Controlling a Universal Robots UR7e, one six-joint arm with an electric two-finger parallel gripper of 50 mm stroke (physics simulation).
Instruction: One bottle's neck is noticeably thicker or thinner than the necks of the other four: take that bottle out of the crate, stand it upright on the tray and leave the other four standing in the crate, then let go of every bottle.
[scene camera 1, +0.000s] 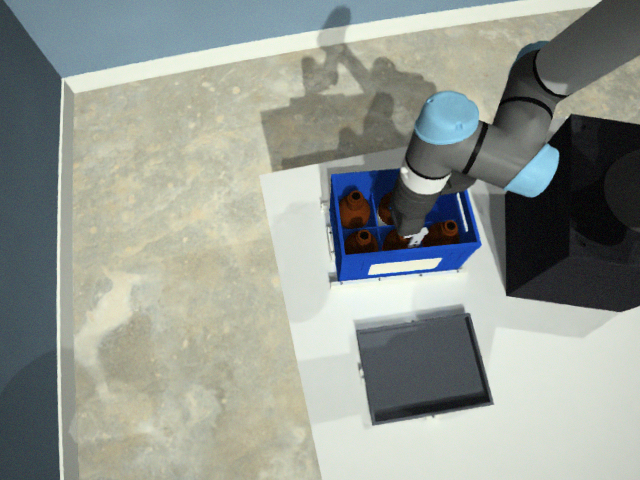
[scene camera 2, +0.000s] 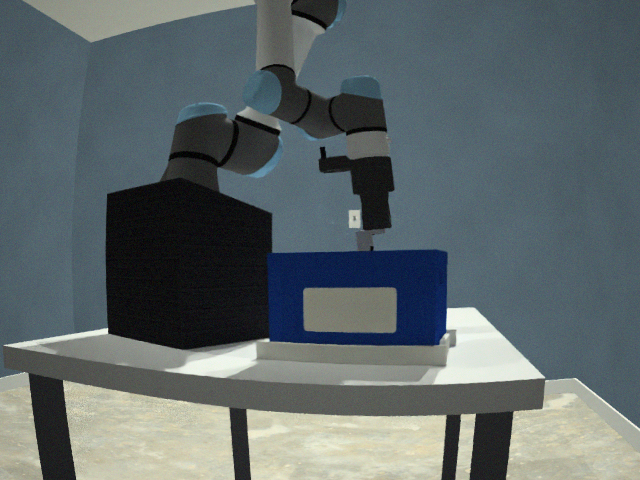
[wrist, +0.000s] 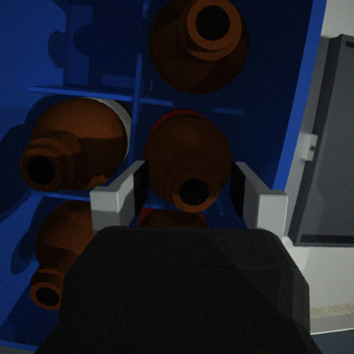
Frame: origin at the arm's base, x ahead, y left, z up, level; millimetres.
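Seen in the pictures: gripper, fingertip midpoint: (scene camera 1: 408, 232); arm's base at its link origin: (scene camera 2: 186, 202).
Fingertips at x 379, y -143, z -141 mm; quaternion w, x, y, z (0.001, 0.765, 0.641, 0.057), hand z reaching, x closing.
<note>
Offsets run from my fingertips to a thing's top centre. "spot": to the spot under its first point. Level surfaces: height alone.
Several brown bottles stand in the blue crate {dz +24, dx -9, dy -43 mm} (scene camera 1: 354, 268) (scene camera 2: 356, 268) (wrist: 299, 100). My gripper (scene camera 1: 417, 238) (scene camera 2: 364, 241) (wrist: 189, 178) is open, its fingertips low at the crate's top. In the wrist view its fingers stand on either side of the middle bottle (wrist: 186, 145) of the tray-side row, with gaps to it. The right-end bottle {dz +12, dx -82, dy +24 mm} (scene camera 1: 443, 233) (wrist: 212, 65), the left-end one {dz +12, dx +87, dy -26 mm} (scene camera 1: 360, 242) (wrist: 172, 220) and two back-row bottles {dz +12, dx +65, dy -112 mm} (scene camera 1: 354, 212) (wrist: 82, 140) stand around it. Which neck differs I cannot tell. The dark grey tray {spot: dz -146, dx +53, dy +235 mm} (scene camera 1: 423, 361) (wrist: 332, 145) bears no bottle.
The crate sits in a low white holder (scene camera 1: 398, 279) (scene camera 2: 351, 353) on the white table {dz -151 mm} (scene camera 1: 558, 403) (scene camera 2: 480, 351). One back-row compartment holds no bottle. A large black block (scene camera 1: 537, 222) (scene camera 2: 180, 263) stands beside the crate. Crate walls and dividers (wrist: 137, 75) surround the bottles.
</note>
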